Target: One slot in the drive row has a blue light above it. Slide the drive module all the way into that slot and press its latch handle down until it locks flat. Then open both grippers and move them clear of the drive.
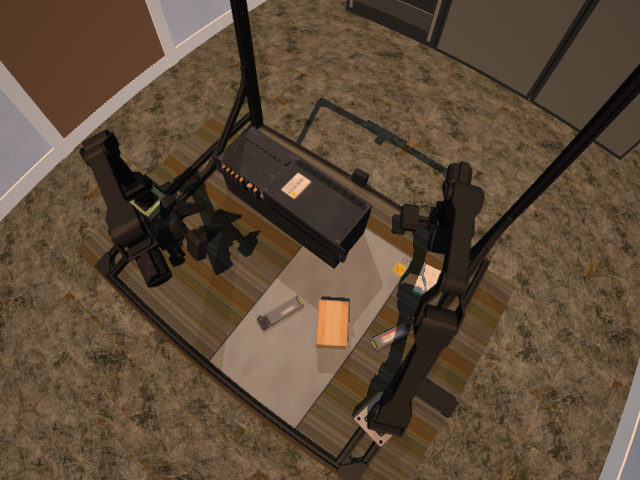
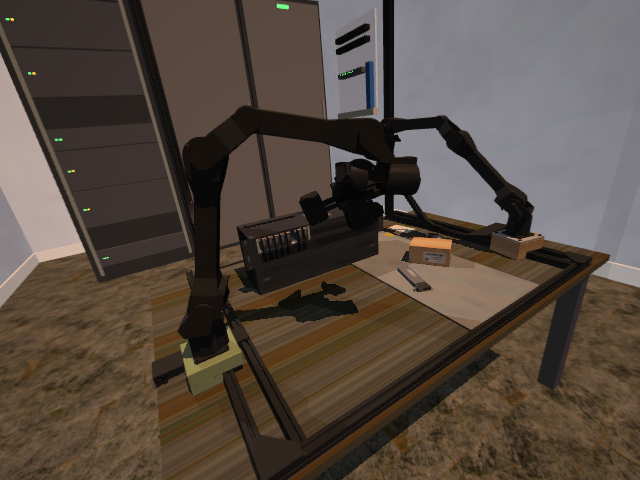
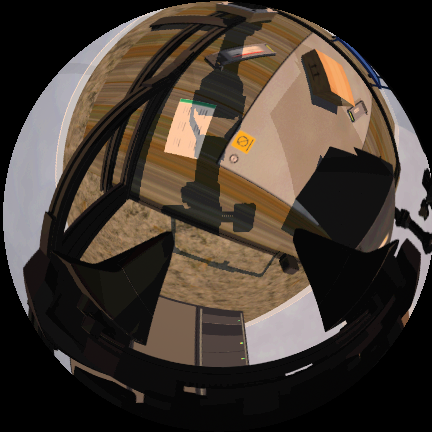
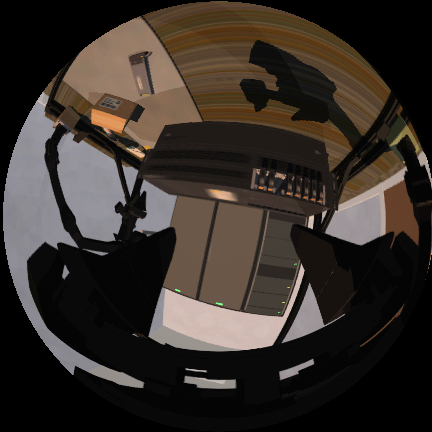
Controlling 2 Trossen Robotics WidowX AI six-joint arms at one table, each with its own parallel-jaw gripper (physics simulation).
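Where they show: left gripper, fingertip midpoint: (image 1: 427,230) (image 3: 235,236) (image 4: 141,191); right gripper, fingertip midpoint: (image 1: 214,217) (image 2: 335,205) (image 4: 235,232); left arm's base, origin of the base link: (image 1: 381,419) (image 2: 517,233) (image 4: 60,128); right arm's base, origin of the base link: (image 1: 146,199) (image 2: 209,347).
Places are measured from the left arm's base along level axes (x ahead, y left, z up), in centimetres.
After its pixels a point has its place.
Observation:
A grey drive module (image 1: 280,312) @[x 39.2, y 0.3, z -5.0 cm] (image 2: 413,277) @[x 39.6, y 0.9, z -5.0 cm] (image 3: 357,111) @[x 39.0, y -1.4, z -5.0 cm] (image 4: 141,74) @[x 39.8, y 0.5, z -5.0 cm] with a green-tipped end lies flat on the grey mat (image 1: 263,382) @[x 27.5, y 16.3, z -5.9 cm]. A similar module with a red stripe (image 1: 391,335) @[x 13.8, y -18.4, z -5.2 cm] (image 3: 247,51) @[x 14.1, y -18.6, z -5.2 cm] lies on the wood beside the mat. The dark chassis (image 1: 315,206) @[x 51.2, y -22.9, z 11.4 cm] (image 2: 336,258) @[x 56.1, y -16.9, z -2.4 cm] (image 4: 210,150) @[x 55.2, y -17.1, z 3.6 cm] has a row of orange-marked drives (image 1: 240,180) @[x 71.3, y -13.1, z 10.8 cm] (image 2: 273,248) @[x 76.3, y -11.9, z 7.5 cm] (image 4: 305,189) @[x 74.7, y -12.2, z 9.5 cm]. A blue light cannot be made out. My right gripper (image 1: 190,232) (image 2: 356,195) (image 4: 235,232) @[x 61.4, y 0.1, z 20.0 cm] is open and empty, in front of the chassis. My left gripper (image 3: 235,236) @[x 26.9, y -40.7, z 10.9 cm] is open and empty, high near the table's back edge.
An orange-brown box (image 1: 332,322) @[x 27.1, y -7.8, z 0.1 cm] (image 2: 430,251) @[x 29.5, y -4.7, z -1.2 cm] (image 3: 332,80) @[x 27.1, y -11.6, z 0.1 cm] (image 4: 112,115) @[x 30.7, y -6.6, z 0.1 cm] stands on the mat beside the grey module. A paper sheet (image 1: 427,279) @[x 18.1, y -38.6, z -6.0 cm] (image 3: 190,128) @[x 18.2, y -38.1, z -6.0 cm] lies right of the mat. Black frame rails (image 1: 222,374) @[x 36.5, y 23.6, z -6.0 cm] border the table, and posts (image 1: 247,72) @[x 96.2, y -34.8, z 21.1 cm] rise from it.

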